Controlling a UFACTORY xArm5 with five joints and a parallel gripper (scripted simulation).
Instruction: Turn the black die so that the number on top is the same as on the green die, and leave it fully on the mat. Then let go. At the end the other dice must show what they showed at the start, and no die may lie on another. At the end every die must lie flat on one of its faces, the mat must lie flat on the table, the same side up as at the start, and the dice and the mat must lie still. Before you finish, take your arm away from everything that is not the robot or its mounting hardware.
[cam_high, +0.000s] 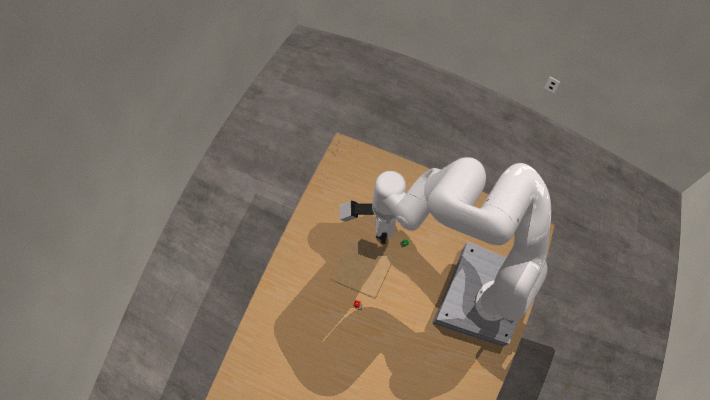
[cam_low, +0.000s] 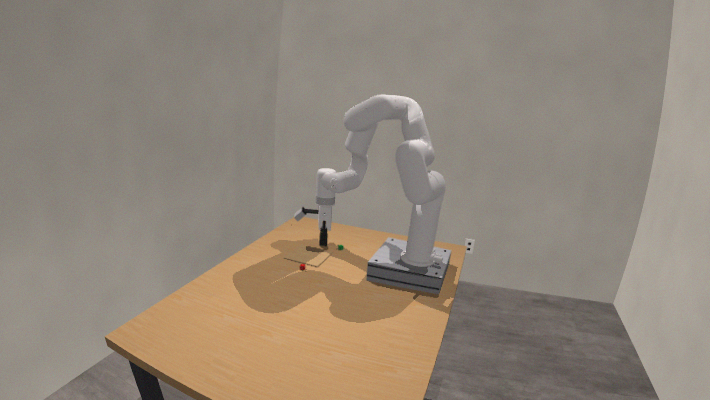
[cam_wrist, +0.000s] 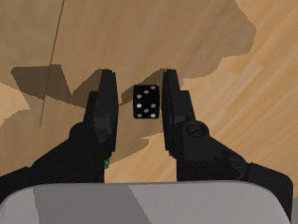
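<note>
Right now my hand is 10 mm to the left of the black die and 10 mm above it. From my hand the other things lie so: tan mat (120 mm to the left, 20 mm below, 20 mm behind); then red die (230 mm to the left, 60 mm behind, 10 mm below); then green die (80 mm behind, 10 mm to the right, 10 mm below).
</note>
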